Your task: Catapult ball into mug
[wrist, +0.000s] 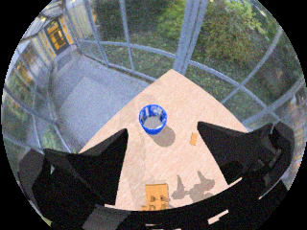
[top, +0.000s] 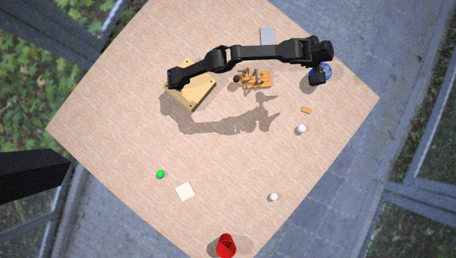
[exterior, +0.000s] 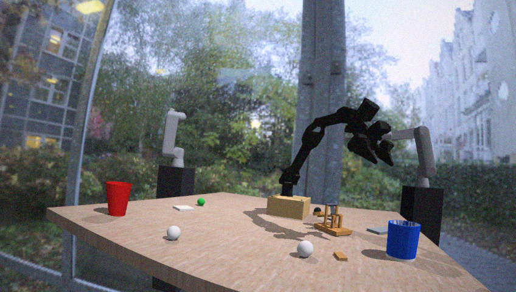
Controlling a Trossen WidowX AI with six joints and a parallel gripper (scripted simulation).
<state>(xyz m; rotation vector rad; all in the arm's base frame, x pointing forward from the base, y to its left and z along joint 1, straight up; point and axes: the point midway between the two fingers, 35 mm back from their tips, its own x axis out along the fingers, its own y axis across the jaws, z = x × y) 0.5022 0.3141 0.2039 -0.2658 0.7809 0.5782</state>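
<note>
Now: gripper tip 29 cm past the black ball, 18 cm to the left of it and 21 cm above it. Also, from my gripper tip: small orange block (10 cm ahead, 13 cm to the right, 26 cm below); then grey block (25 cm behind, 10 cm to the left, 26 cm below); then blue mug (6 cm ahead, 5 cm to the left, 24 cm below).
</note>
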